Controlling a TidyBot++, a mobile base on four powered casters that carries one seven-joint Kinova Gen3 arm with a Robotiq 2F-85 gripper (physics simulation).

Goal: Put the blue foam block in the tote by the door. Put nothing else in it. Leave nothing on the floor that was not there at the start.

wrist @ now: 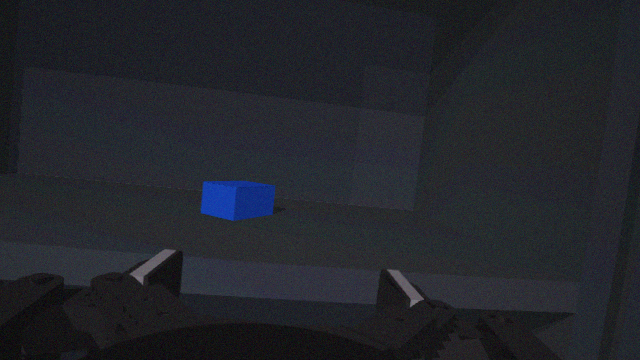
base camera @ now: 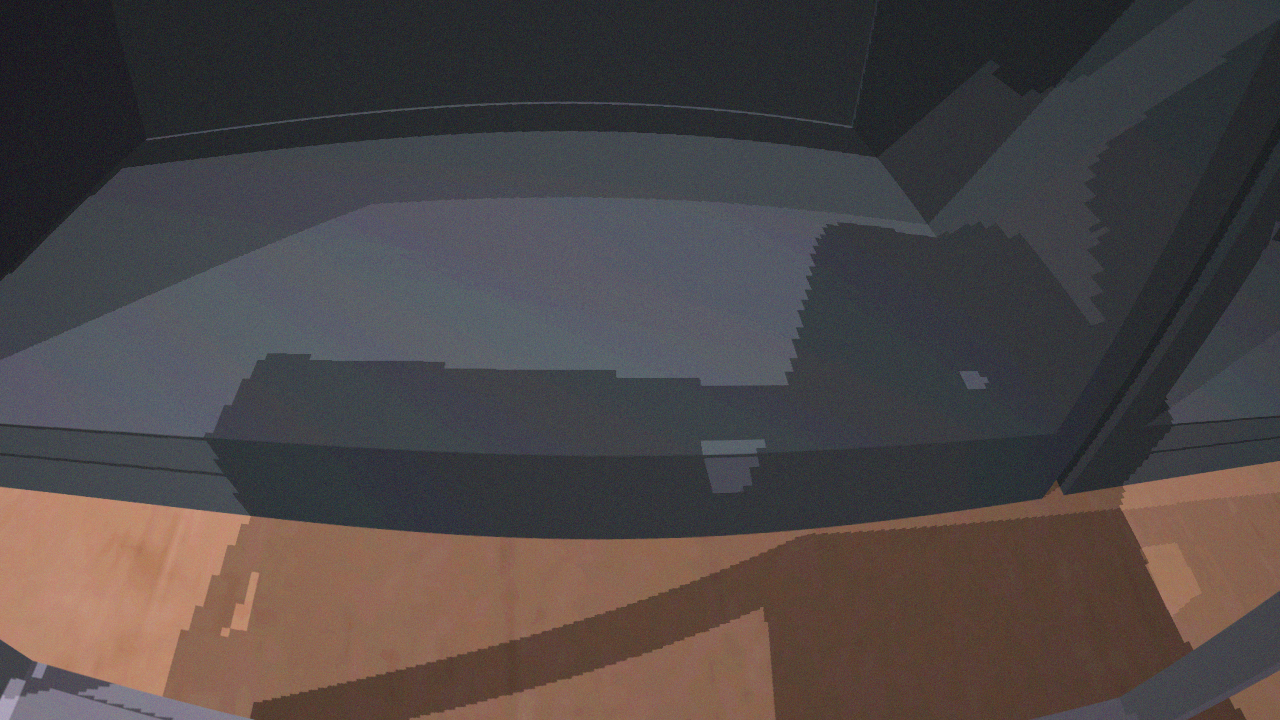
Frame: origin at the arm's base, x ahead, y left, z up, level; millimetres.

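Seen in the pictures: gripper, between the fingertips: [wrist: 281, 282].
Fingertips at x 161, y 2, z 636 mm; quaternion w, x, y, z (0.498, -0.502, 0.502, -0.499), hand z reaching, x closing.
Note:
A point is followed by its place in that frame.
The blue foam block [wrist: 237, 201] {x 491, y 72, z 620 mm} sits on a dark shelf board [wrist: 320, 240] {x 422, y -38, z 594 mm} inside a shelf unit, left of the middle in the wrist view. My gripper [wrist: 281, 282] {x 161, y 2, z 636 mm} is open and empty, its two fingers wide apart at the bottom of the wrist view. The block shows beyond the fingertips, apart from them, and nearer the left finger in the view. The block does not show in the base camera view. The tote by the door shows in neither view.
The dark unit's bottom board [base camera: 537, 286] {x 450, y 34, z -320 mm} spans the base camera view, with an upright divider [base camera: 1154, 331] {x 340, y -335, z -231 mm} [wrist: 607, 200] {x 339, y -314, z 680 mm} on the right. The wooden floor [base camera: 402, 573] {x 283, y 103, z -396 mm} lies in front, crossed by shadows. Parts of the base show at the lower corners.

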